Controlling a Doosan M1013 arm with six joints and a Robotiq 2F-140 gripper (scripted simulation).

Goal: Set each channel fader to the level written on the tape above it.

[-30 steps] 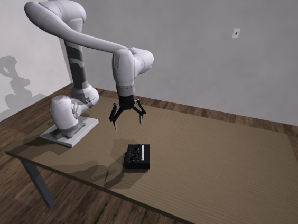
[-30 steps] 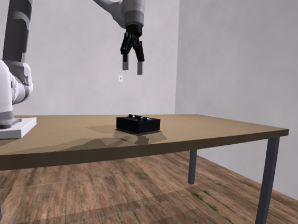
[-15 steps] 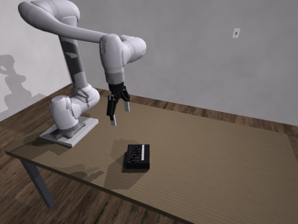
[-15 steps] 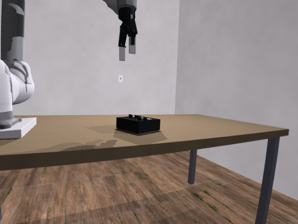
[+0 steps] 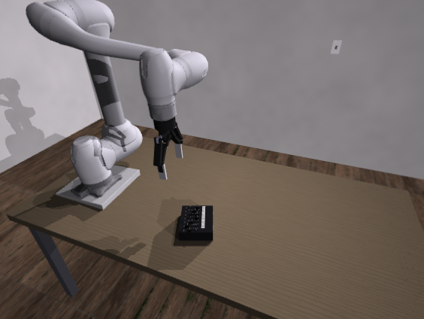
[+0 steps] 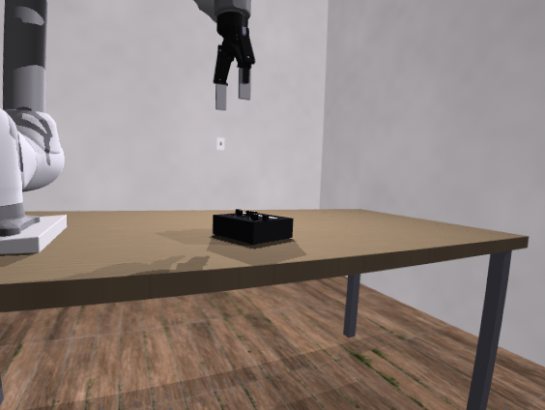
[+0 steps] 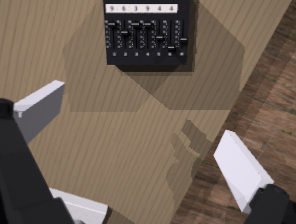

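Right now the channel 3 fader cap is 28 cm below my hand, 7 cm ahead of it and 5 cm to the left of it. From my hand the other things lie so: channel 5 fader cap 28 cm below, 7 cm ahead; then channel 6 fader cap 28 cm below, 6 cm ahead, 3 cm to the right; then channel 4 fader cap 28 cm below, 8 cm ahead, 3 cm to the left.
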